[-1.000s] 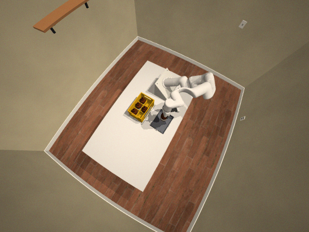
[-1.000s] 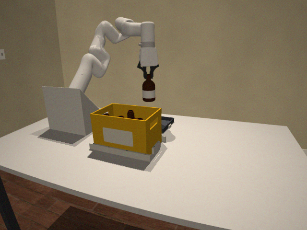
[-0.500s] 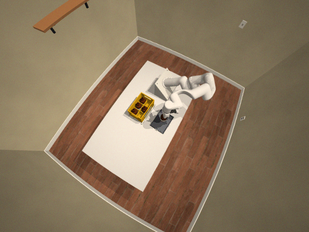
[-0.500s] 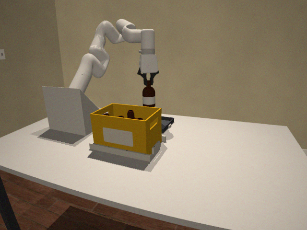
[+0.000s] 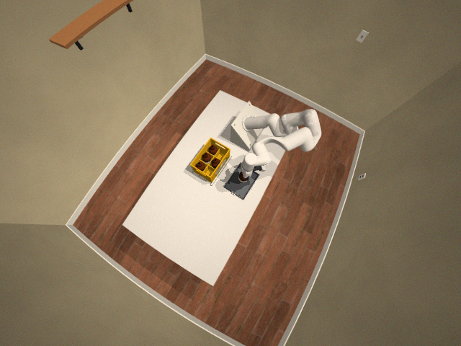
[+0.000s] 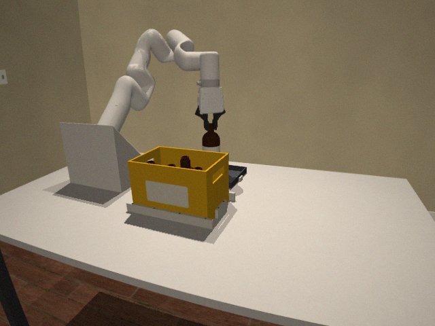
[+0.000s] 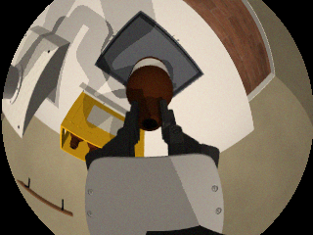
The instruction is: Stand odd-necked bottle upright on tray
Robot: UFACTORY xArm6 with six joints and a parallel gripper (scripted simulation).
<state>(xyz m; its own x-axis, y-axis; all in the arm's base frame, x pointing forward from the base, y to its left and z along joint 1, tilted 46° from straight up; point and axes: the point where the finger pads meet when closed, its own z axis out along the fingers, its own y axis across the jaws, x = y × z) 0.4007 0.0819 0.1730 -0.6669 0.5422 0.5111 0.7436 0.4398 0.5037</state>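
Right now the dark grey tray is 210 mm below my hand. Round my hand: yellow crate 290 mm to the right, 140 mm below; then glass bottle 340 mm to the right, 140 mm below, 80 mm ahead.
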